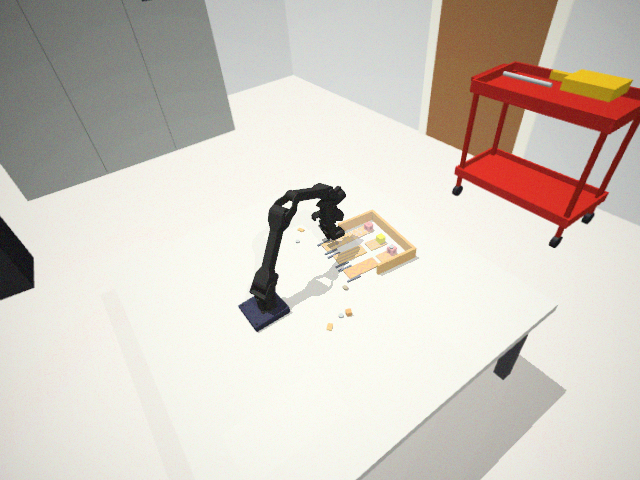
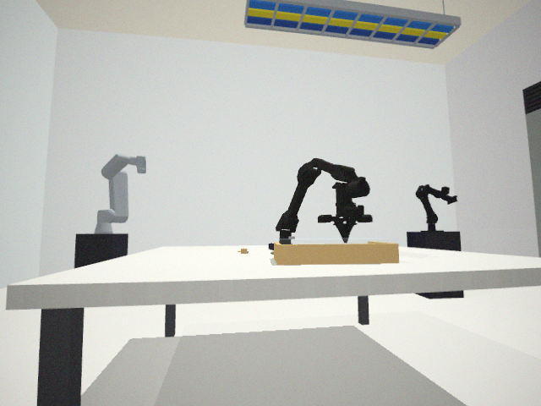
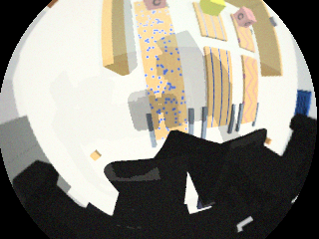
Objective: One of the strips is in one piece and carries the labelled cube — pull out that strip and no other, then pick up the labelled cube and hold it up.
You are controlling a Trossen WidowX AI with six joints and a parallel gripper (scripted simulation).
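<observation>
Right now the strip is 100 mm ahead of my gripper tip and 40 mm below it.
</observation>
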